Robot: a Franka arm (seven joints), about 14 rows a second.
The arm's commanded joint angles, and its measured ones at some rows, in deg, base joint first. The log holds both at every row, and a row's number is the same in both.
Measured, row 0:
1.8 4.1 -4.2 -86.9 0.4 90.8 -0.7
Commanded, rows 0 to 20:
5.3 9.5 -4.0 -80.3 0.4 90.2 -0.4
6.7 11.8 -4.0 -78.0 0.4 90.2 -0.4
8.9 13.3 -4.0 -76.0 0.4 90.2 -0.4
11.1 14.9 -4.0 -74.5 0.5 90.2 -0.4
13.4 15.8 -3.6 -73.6 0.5 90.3 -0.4
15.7 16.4 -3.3 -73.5 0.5 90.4 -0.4
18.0 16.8 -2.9 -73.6 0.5 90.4 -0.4
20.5 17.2 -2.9 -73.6 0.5 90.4 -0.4
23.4 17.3 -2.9 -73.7 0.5 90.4 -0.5
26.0 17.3 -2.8 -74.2 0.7 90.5 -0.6
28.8 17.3 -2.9 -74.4 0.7 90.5 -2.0
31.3 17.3 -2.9 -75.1 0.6 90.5 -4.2
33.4 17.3 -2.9 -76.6 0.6 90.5 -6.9
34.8 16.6 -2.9 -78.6 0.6 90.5 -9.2
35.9 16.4 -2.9 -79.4 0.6 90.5 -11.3
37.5 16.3 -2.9 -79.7 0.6 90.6 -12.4
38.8 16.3 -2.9 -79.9 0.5 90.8 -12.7
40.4 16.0 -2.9 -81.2 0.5 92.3 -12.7
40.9 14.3 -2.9 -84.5 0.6 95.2 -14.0
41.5 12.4 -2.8 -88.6 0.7 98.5 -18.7
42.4 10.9 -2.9 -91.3 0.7 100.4 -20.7
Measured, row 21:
40.9 16.0 -2.2 -83.0 0.5 95.6 -15.1
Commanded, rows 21 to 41:
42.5 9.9 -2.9 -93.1 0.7 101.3 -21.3
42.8 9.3 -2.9 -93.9 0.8 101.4 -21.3
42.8 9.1 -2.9 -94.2 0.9 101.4 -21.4
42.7 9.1 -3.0 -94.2 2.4 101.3 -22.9
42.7 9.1 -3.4 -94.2 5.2 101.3 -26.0
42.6 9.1 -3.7 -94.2 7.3 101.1 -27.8
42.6 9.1 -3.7 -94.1 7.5 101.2 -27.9
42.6 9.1 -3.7 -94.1 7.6 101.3 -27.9
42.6 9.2 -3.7 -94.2 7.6 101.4 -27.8
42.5 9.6 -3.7 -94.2 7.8 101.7 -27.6
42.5 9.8 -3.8 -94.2 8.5 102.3 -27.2
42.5 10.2 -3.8 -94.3 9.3 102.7 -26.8
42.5 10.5 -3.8 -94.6 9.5 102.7 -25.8
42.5 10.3 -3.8 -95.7 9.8 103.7 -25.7
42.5 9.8 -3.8 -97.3 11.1 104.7 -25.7
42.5 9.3 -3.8 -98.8 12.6 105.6 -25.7
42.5 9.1 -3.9 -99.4 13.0 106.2 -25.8
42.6 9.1 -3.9 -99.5 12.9 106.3 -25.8
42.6 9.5 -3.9 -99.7 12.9 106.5 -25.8
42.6 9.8 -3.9 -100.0 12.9 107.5 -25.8
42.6 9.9 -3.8 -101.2 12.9 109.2 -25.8
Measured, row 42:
42.2 10.8 -3.4 -98.6 11.2 106.3 -25.8
